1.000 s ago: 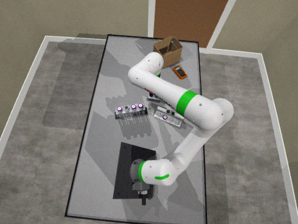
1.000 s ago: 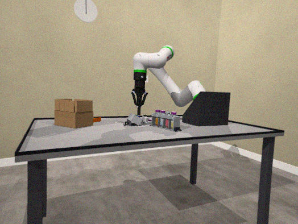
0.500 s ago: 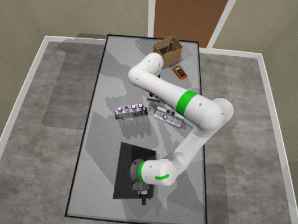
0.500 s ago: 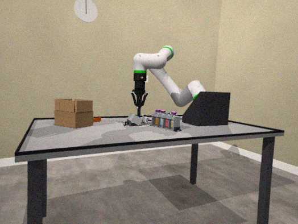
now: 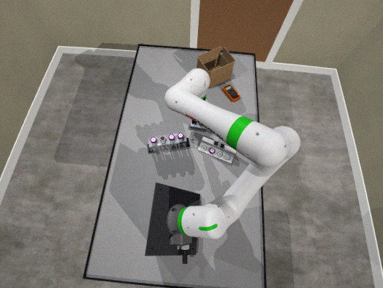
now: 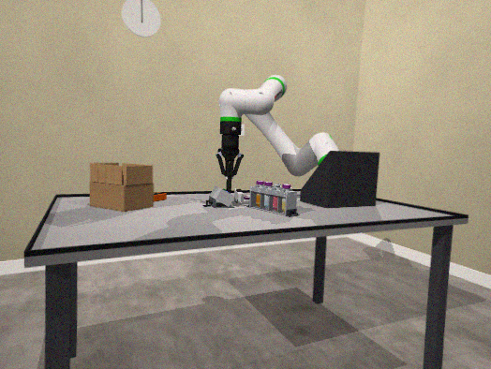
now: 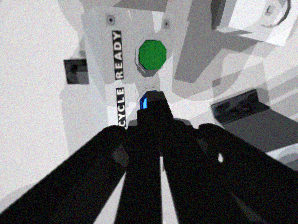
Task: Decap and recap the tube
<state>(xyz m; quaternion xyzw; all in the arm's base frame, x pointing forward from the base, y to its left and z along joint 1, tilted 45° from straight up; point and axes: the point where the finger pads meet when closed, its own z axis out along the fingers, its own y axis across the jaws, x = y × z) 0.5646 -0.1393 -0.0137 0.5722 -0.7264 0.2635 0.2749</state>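
Now: hand 4 cm above the blue key. From my hand the other things lie so: key housing (2 cm ahead, 2 cm to the right, 5 cm below); green key (1 cm behind, 4 cm to the right, 4 cm below); cap 4 (11 cm behind, 8 cm to the left, 1 cm above).
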